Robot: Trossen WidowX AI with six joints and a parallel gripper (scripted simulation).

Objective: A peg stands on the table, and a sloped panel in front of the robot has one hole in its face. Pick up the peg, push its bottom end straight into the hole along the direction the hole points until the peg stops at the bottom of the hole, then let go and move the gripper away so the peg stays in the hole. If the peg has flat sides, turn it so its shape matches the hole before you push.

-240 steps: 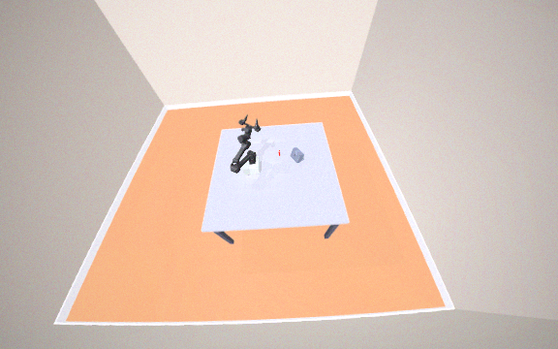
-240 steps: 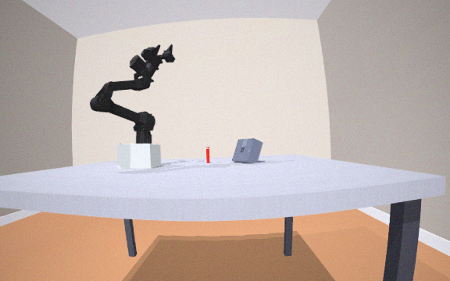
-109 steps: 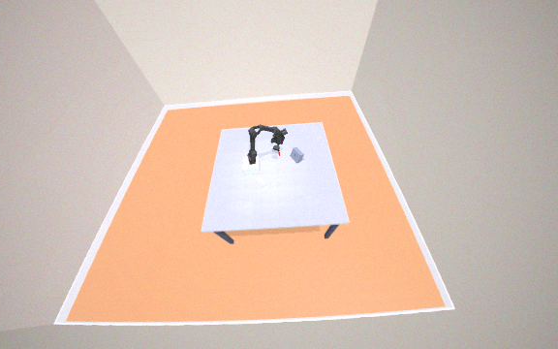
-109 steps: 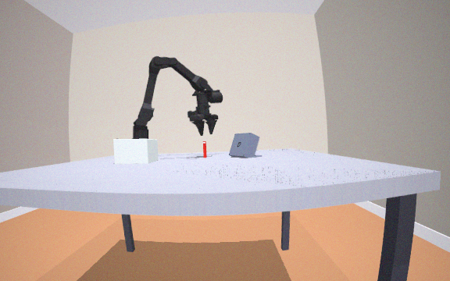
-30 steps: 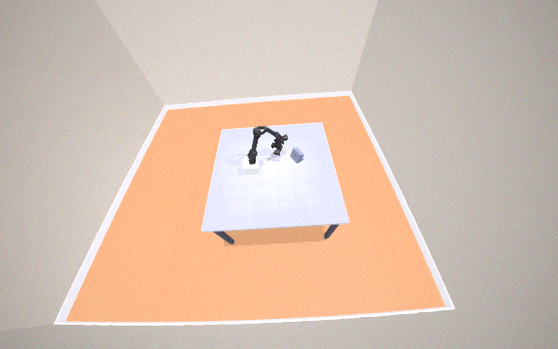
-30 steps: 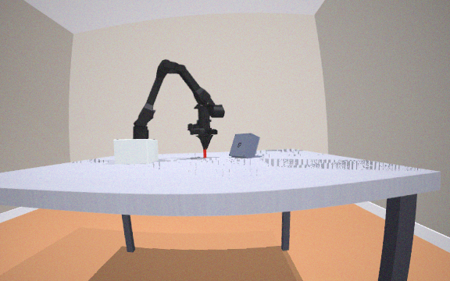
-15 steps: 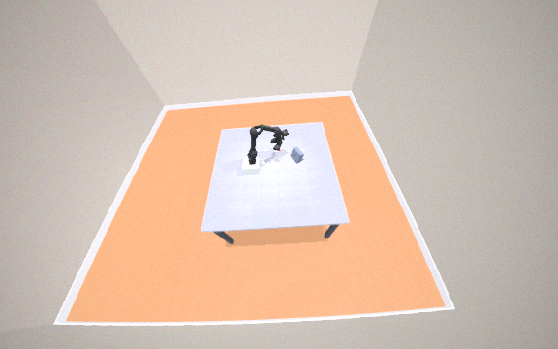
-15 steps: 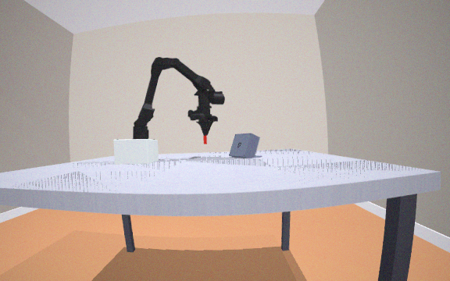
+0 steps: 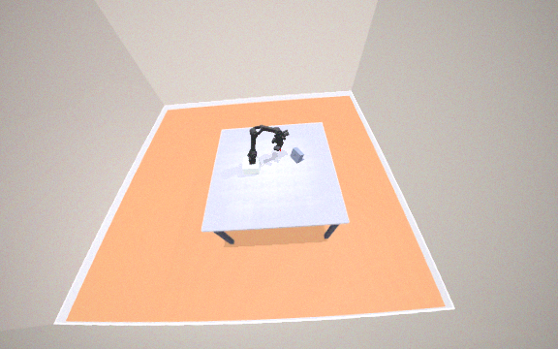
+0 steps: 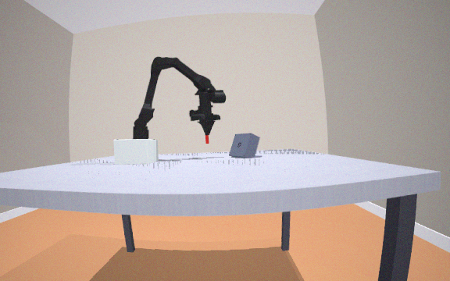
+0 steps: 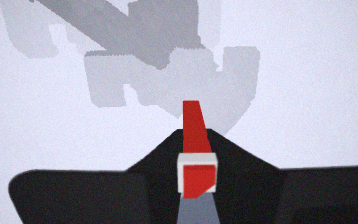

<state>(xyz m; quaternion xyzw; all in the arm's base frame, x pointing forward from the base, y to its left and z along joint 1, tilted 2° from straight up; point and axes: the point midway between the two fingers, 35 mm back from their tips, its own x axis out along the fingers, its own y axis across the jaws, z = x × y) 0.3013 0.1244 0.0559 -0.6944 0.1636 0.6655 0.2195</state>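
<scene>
The grey sloped panel is 170 mm ahead of my gripper tip, 60 mm to the right of it and 60 mm below it. From my gripper tip the other things lie so: red peg 20 mm above.
</scene>
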